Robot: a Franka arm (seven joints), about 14 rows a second.
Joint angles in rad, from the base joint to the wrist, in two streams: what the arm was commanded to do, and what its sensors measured. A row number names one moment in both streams.
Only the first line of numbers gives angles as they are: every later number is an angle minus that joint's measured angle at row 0.
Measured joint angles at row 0:
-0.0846 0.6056 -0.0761 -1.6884 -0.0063 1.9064 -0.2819
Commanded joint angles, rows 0 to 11:
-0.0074 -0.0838 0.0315 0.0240 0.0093 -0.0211 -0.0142
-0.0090 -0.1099 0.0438 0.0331 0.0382 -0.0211 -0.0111
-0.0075 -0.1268 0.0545 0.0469 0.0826 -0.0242 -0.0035
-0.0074 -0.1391 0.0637 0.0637 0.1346 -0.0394 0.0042
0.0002 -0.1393 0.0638 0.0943 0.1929 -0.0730 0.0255
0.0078 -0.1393 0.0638 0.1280 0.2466 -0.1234 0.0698
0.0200 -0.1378 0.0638 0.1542 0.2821 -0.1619 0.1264
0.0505 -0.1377 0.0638 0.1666 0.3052 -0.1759 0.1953
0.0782 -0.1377 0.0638 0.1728 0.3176 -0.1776 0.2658
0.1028 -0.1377 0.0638 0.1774 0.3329 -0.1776 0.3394
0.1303 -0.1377 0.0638 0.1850 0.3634 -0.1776 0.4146
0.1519 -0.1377 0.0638 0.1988 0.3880 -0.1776 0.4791
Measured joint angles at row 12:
0.1131 -0.1408 0.0684 0.1643 0.3415 -0.1621 0.3612
